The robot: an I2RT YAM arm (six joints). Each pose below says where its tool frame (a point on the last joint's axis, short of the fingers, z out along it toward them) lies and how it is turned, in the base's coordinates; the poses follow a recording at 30 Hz.
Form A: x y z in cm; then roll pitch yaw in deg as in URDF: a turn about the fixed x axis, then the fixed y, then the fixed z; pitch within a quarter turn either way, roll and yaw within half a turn.
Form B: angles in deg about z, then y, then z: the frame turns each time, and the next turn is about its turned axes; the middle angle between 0 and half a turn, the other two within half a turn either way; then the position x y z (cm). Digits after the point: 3 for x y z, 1 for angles.
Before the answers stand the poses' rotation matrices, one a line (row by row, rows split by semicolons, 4 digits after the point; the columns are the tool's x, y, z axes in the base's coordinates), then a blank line. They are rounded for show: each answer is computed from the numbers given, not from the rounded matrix.
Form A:
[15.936 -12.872 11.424 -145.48 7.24 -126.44]
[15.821 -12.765 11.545 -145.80 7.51 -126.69]
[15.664 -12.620 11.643 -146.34 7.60 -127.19]
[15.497 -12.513 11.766 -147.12 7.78 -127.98]
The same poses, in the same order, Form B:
-0.5892 -0.6204 0.5176; -0.7981 0.5469 -0.2531; -0.1260 -0.5622 -0.8174
-0.5924 -0.6193 0.5153; -0.7950 0.5531 -0.2492; -0.1307 -0.5573 -0.8200
-0.5992 -0.6188 0.5081; -0.7896 0.5615 -0.2473; -0.1323 -0.5494 -0.8250
-0.6097 -0.6167 0.4979; -0.7810 0.5747 -0.2445; -0.1354 -0.5379 -0.8321

[-26.1 144.8 -77.4 15.936 -12.872 11.424]
[-25.8 145.1 -76.8 15.821 -12.765 11.545]
[-26.0 145.6 -76.5 15.664 -12.620 11.643]
[-26.2 146.3 -75.9 15.497 -12.513 11.766]

